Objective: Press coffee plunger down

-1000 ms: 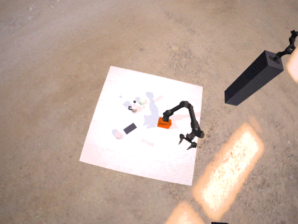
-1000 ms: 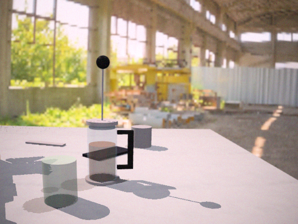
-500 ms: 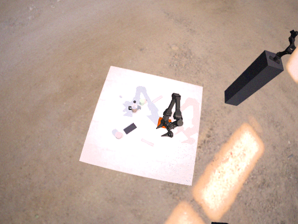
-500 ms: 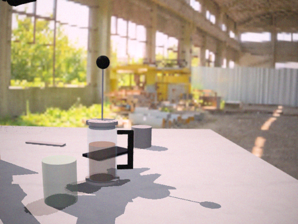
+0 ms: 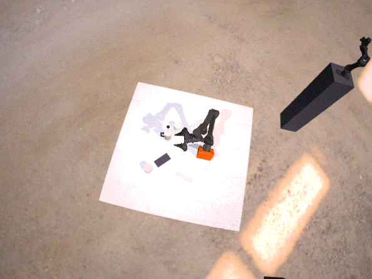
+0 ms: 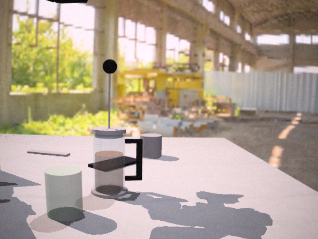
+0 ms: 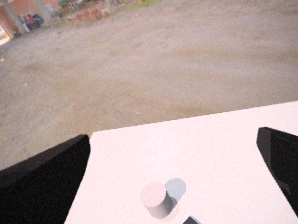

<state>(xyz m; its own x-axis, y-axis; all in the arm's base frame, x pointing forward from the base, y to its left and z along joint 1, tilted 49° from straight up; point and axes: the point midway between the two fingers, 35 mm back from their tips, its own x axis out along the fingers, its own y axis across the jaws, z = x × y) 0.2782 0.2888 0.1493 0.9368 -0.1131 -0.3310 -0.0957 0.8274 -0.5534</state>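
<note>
Now: gripper tip 330 mm above the coffee press, 180 mm to the left of it and 90 mm short of it. From my gripper tip the other things lie so: grey cylinder 420 mm below, 200 mm ahead, 160 mm to the left.
</note>
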